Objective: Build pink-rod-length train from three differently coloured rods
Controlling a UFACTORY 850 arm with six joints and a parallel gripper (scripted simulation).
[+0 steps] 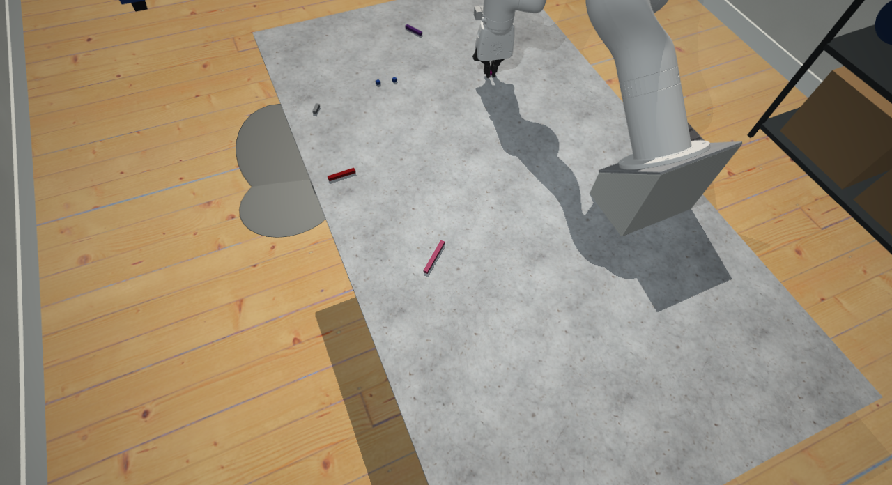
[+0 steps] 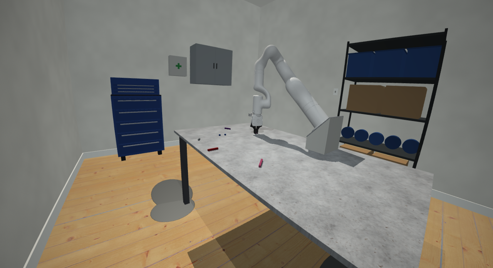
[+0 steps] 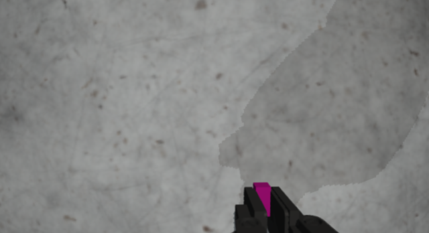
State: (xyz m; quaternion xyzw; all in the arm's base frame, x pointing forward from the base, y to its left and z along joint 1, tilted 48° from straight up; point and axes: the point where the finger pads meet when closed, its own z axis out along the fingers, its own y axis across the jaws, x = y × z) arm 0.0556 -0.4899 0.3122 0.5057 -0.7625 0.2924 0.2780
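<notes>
The magenta rod is 1 cm to the right of my hand and 2 cm below it. From my hand the other things lie so: grey rod 50 cm ahead, 11 cm to the right, 2 cm below; then red rod 54 cm ahead, 13 cm to the left, 2 cm below; then purple rod 10 cm ahead, 28 cm to the right, 2 cm below.
</notes>
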